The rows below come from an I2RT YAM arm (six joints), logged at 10 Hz.
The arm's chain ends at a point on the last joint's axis. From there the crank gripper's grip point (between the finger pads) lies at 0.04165 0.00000 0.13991 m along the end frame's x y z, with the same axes.
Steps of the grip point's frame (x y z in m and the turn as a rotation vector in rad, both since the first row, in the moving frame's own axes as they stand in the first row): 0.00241, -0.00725, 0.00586, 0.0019, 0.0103, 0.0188; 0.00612, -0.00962, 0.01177, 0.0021, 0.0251, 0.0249; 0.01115, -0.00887, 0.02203, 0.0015, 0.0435, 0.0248; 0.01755, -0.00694, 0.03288, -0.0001, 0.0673, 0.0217; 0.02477, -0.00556, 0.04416, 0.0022, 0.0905, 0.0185; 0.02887, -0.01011, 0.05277, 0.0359, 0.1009, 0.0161; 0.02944, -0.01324, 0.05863, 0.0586, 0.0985, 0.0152; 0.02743, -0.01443, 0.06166, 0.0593, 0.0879, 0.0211
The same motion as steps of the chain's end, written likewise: 0.00098, -0.00778, 0.00630, 0.0019, 0.0103, 0.0188; 0.00263, -0.01041, 0.01286, 0.0021, 0.0251, 0.0249; 0.00512, -0.00977, 0.02397, 0.0015, 0.0435, 0.0248; 0.00825, -0.00796, 0.03600, -0.0001, 0.0673, 0.0217; 0.01230, -0.00614, 0.04850, 0.0022, 0.0905, 0.0185; 0.01496, -0.00596, 0.05775, 0.0359, 0.1009, 0.0161; 0.01583, -0.00592, 0.06362, 0.0586, 0.0985, 0.0152; 0.01524, -0.00726, 0.06607, 0.0593, 0.0879, 0.0211
